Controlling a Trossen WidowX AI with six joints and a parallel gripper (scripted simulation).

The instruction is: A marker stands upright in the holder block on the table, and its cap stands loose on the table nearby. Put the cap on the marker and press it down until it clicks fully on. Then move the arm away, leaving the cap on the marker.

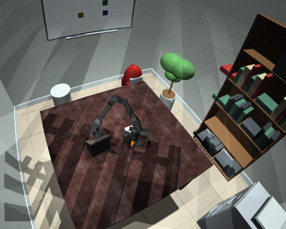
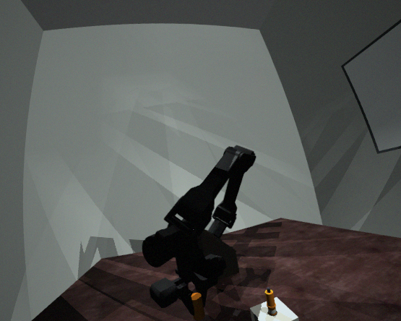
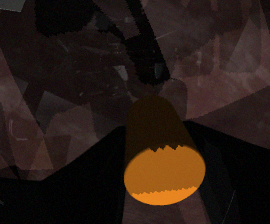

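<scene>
Now: the orange marker 160 mm to the left of my gripper tip, 60 mm ahead of it and 20 mm above it. Round my gripper tip: orange cap: 10 mm above.
</scene>
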